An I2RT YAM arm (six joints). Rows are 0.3 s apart.
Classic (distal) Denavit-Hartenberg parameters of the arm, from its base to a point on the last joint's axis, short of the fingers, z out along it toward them. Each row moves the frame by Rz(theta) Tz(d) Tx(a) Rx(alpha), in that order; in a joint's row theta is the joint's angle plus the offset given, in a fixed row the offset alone. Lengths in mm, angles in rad.
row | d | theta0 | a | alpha
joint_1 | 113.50 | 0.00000 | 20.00 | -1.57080
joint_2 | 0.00 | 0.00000 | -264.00 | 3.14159
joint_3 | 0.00 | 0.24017 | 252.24 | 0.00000
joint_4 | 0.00 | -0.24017 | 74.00 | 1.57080
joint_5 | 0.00 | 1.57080 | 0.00 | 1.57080
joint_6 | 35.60 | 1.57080 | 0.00 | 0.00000
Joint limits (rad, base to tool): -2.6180..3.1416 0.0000..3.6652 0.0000..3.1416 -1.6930..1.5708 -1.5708..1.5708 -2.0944..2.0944
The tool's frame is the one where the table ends.
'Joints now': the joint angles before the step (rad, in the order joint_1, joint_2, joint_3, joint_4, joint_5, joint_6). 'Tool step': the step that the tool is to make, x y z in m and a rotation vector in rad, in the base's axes. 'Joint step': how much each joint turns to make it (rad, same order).
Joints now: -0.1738 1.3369 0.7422 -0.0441 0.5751 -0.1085
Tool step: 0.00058 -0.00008 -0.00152 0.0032 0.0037 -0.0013
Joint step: 0.0000 0.0057 -0.0001 -0.0003 -0.0004 0.0033
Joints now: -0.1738 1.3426 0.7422 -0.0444 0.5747 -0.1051
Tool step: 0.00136 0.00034 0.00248 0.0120 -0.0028 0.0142
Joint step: 0.0000 0.0000 0.0115 -0.0116 -0.0187 0.0016
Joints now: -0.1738 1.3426 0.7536 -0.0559 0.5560 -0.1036
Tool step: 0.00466 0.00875 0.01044 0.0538 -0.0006 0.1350
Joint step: 0.0195 -0.0126 0.0374 -0.0439 -0.1244 -0.0302
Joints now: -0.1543 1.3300 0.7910 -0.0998 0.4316 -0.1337
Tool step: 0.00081 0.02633 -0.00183 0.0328 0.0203 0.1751
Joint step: 0.0824 -0.0148 -0.0114 -0.0145 -0.0923 -0.0340
